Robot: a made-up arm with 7 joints. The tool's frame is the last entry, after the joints. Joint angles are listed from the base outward. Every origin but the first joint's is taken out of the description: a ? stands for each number. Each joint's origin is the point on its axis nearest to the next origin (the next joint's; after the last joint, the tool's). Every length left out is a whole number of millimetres.
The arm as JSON. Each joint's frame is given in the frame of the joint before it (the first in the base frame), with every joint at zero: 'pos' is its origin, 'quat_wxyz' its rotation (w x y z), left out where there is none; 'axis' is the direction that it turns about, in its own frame. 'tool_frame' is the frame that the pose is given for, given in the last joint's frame.
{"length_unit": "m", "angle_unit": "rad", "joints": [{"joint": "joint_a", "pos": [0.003, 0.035, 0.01], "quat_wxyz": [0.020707, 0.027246, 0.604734, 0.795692], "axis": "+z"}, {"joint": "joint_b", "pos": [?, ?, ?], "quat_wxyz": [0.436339, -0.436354, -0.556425, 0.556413], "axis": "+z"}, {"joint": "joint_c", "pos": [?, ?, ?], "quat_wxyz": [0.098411, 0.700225, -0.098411, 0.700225], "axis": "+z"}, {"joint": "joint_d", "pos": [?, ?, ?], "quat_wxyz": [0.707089, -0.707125, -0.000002, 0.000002], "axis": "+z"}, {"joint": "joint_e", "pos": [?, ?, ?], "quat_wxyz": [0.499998, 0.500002, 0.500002, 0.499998], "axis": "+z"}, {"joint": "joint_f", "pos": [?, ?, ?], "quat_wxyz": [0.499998, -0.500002, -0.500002, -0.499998], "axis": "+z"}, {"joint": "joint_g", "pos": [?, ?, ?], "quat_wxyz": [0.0, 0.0, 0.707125, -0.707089], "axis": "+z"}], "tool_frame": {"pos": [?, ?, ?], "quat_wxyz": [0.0, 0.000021, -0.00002, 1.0]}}
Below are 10 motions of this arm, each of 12 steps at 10 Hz.
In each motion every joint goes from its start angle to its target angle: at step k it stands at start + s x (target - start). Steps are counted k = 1, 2, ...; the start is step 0. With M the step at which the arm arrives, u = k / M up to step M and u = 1 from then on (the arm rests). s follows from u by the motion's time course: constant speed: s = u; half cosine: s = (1 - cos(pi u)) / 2; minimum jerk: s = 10 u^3 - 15 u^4 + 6 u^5.
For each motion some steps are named. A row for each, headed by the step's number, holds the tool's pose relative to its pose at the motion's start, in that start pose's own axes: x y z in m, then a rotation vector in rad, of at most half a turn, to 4 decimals.
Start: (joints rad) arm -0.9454 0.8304 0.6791 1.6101 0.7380 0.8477 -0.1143
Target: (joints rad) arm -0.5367 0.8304 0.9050 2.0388 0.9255 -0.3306 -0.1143
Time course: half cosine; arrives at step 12
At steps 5, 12:
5: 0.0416 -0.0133 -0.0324 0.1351 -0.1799 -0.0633
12: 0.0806 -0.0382 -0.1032 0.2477 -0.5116 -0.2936

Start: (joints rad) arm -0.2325 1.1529 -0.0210 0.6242 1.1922 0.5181 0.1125
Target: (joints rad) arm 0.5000 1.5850 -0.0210 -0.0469 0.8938 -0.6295 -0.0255
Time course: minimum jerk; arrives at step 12
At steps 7, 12:
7: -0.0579 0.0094 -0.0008 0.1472 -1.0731 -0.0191
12: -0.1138 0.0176 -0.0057 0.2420 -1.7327 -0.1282

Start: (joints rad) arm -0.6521 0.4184 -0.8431 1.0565 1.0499 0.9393 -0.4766
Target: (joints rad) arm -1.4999 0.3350 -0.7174 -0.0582 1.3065 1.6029 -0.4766
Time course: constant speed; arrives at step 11
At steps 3, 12:
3: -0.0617 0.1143 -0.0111 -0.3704 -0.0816 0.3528
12: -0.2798 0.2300 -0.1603 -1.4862 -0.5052 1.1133

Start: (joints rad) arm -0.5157 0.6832 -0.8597 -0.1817 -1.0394 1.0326 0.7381
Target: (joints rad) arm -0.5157 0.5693 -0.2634 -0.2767 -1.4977 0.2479 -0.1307
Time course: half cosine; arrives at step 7
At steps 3, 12:
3: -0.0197 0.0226 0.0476 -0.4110 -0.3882 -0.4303
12: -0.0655 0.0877 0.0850 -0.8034 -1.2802 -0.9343

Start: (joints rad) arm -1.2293 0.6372 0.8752 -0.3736 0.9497 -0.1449 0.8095
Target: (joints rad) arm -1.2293 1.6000 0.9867 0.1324 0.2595 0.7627 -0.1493
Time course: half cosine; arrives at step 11
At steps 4, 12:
4: 0.0528 -0.0119 -0.0472 0.1076 0.1732 -0.2394
12: 0.2096 -0.0022 -0.0986 0.0669 0.7296 -0.7746

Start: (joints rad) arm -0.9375 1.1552 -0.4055 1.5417 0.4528 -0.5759 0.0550
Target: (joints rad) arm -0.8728 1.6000 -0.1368 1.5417 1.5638 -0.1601 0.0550
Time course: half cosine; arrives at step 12
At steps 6, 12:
6: -0.0451 0.0490 -0.0713 0.4702 0.3862 -0.1223
12: -0.1098 0.1122 -0.1219 0.9411 0.7905 -0.2293

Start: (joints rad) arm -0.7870 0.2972 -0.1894 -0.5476 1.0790 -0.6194 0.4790
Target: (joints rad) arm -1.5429 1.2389 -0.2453 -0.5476 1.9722 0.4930 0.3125
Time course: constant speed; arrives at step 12
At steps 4, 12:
4: 0.0284 0.0291 -0.0738 0.6067 -0.1369 -0.2038
12: 0.1416 0.1748 -0.1186 1.9416 -0.3683 0.2989

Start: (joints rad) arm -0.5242 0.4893 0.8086 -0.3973 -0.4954 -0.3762 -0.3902
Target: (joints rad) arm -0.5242 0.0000 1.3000 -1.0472 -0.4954 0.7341 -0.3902
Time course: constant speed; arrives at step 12
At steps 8, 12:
8: -0.0417 -0.0244 0.0332 -0.1253 0.4040 0.2521
12: -0.0649 -0.0470 0.0533 -0.1910 0.6457 0.3822

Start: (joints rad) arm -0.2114 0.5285 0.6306 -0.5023 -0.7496 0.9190 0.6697
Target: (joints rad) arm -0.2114 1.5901 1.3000 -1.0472 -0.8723 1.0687 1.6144
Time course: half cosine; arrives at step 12
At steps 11, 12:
11: -0.1466 0.0344 0.2220 -0.2191 -1.5302 0.8747
12: -0.1504 0.0334 0.2232 -0.2347 -1.5580 0.8795

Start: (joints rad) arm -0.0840 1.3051 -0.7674 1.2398 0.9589 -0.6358 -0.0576
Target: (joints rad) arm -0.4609 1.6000 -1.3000 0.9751 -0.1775 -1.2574 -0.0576
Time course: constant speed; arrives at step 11
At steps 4, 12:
4: -0.0267 0.0376 -0.0107 -0.1409 -0.2169 0.2790
12: -0.0944 0.0763 -0.0273 -0.3128 -0.6189 0.8150

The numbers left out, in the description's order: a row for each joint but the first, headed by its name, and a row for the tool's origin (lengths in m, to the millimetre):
joint_b: 0.003 -0.013 0.0
joint_c: -0.222 0.057 0.0
joint_d: 0.024 0.002 0.0
joint_e: 0.119 0.009 0.0
joint_f: 0.0 0.0 0.0
joint_g: 0.059 0.0 0.0
tool: 0.0 0.0 0.0

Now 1 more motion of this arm.
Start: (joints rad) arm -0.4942 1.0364 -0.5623 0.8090 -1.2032 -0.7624 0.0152
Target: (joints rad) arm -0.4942 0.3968 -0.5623 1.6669 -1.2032 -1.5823 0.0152
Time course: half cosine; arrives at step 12
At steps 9, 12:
9: -0.1005 -0.0647 -0.0815 0.1374 -0.1433 0.2658
12: -0.1213 -0.0825 -0.0859 0.1817 -0.1572 0.2670

